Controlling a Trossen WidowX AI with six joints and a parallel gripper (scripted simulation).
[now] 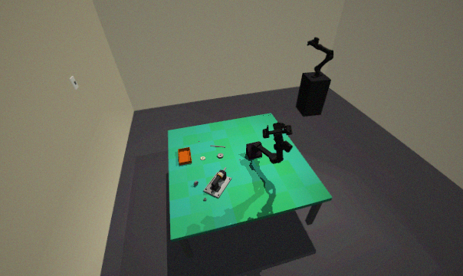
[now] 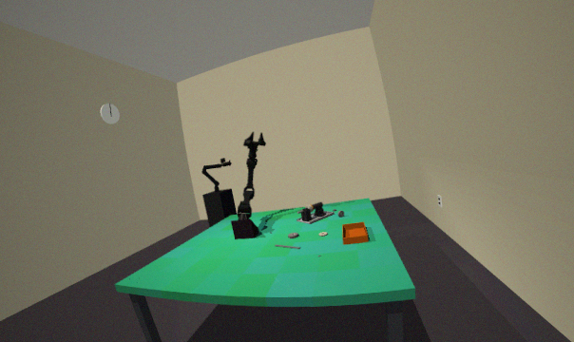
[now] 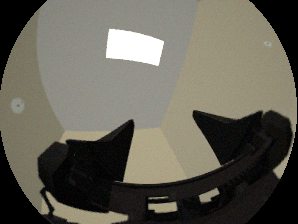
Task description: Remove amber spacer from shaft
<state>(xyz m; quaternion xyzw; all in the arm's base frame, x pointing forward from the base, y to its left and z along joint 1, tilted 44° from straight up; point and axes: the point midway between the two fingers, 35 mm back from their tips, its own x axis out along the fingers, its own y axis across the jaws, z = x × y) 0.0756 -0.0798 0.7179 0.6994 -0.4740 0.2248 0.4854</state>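
Now: the grey shaft 62 cm below my gripper tip, 36 cm ahead of it and 17 cm to the right of it. Also, from my gripper tip: pale washer: 69 cm below, 51 cm ahead, 47 cm to the right; grey disc: 69 cm below, 48 cm to the right, 33 cm ahead; orange tray: 69 cm below, 69 cm ahead, 52 cm to the right.
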